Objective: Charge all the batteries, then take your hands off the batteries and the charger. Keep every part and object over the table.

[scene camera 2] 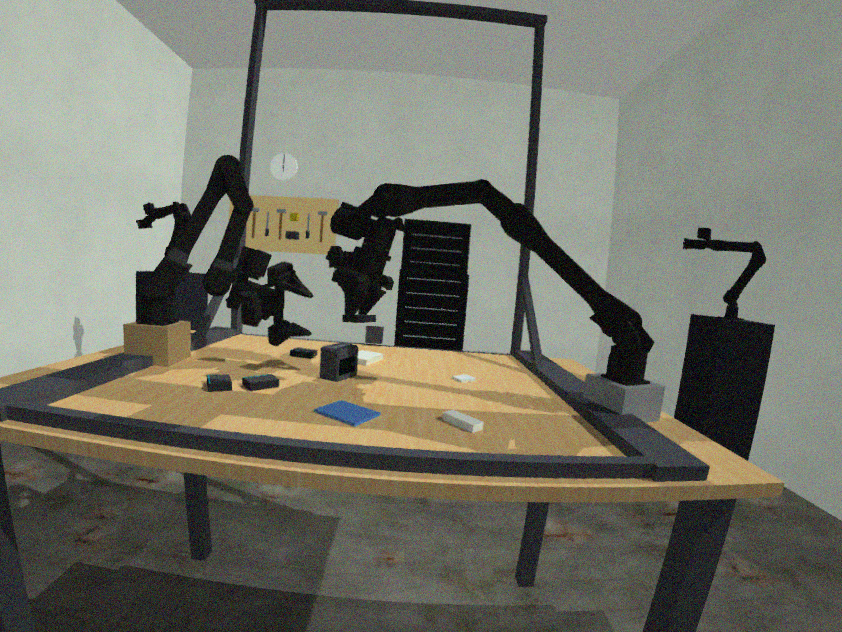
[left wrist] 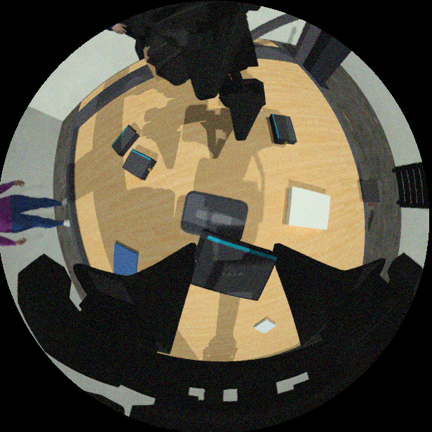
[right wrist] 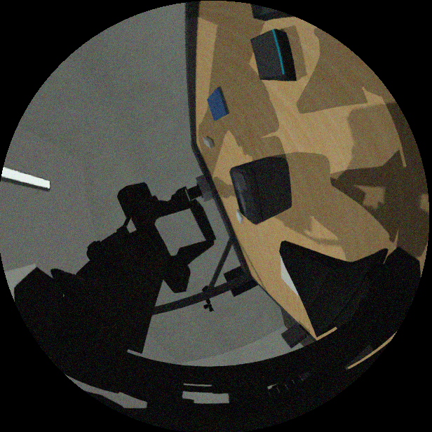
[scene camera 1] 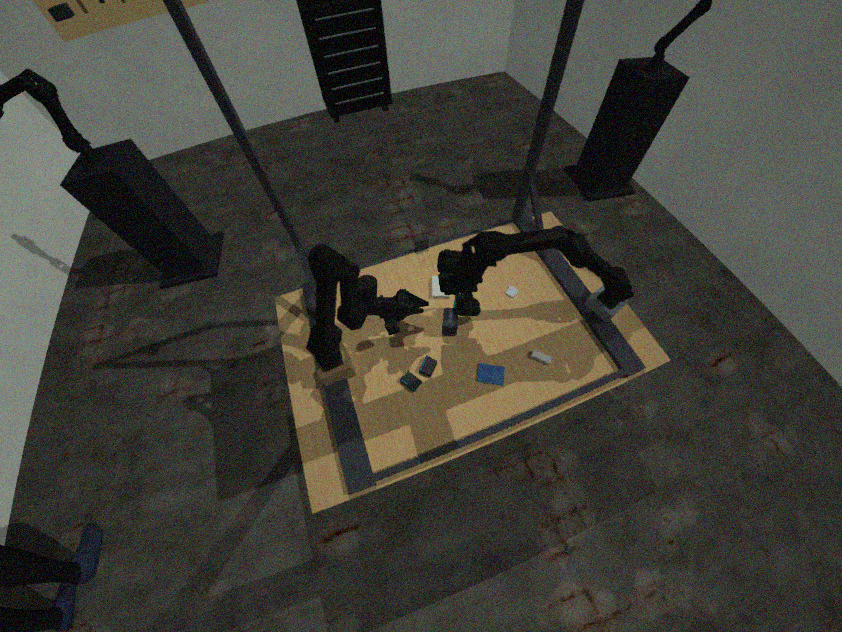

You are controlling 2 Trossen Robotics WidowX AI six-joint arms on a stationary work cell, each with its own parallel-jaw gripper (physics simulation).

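Places are measured from the left arm's base along level axes (x ahead, y left, z up), in millimetres.
Pixels of known places: left gripper, between the fingertips: [scene camera 2: 354,319] [scene camera 1: 456,302]; right gripper, between the fingertips: [scene camera 2: 311,316] [scene camera 1: 425,307]; left arm's base, origin of its link: [scene camera 2: 625,380] [scene camera 1: 609,298]; right arm's base, origin of its link: [scene camera 2: 158,322] [scene camera 1: 330,359].
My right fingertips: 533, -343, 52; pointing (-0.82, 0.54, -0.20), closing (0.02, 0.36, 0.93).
Ahead of a thing's pixels: the offset from my right fingertips to its top centre, as dx, dy, dz.
The dark charger {-58, +55, -53} [scene camera 1: 449,321] [scene camera 2: 338,361] [left wrist: 215,212] [right wrist: 262,190] stands upright mid-table, a dark opening facing right in scene camera 2. My left gripper [scene camera 1: 467,306] [scene camera 2: 359,315] [left wrist: 235,249] is shut on a black battery [left wrist: 233,270] with a cyan stripe, held above table height near the charger. My right gripper [scene camera 1: 411,317] [scene camera 2: 310,314] is open and empty, tilted sideways above the table, left of the charger. Two batteries {+92, +126, -103} [scene camera 1: 427,366] {+167, +132, -103} [scene camera 1: 410,380] lie close together on the table. Another battery {+9, -129, -103} [scene camera 2: 303,353] [left wrist: 283,129] lies farther back.
A white box {-136, -90, -103} [scene camera 1: 438,287] [scene camera 2: 369,357] [left wrist: 308,208] lies behind the charger. A blue pad {-50, +272, -112} [scene camera 1: 490,374] [scene camera 2: 347,412] and a pale bar {-217, +334, -104} [scene camera 1: 540,357] [scene camera 2: 462,421] lie toward the front. A small white piece {-327, +90, -111} [scene camera 1: 511,291] [scene camera 2: 463,378] lies at right. Dark rails edge the table.
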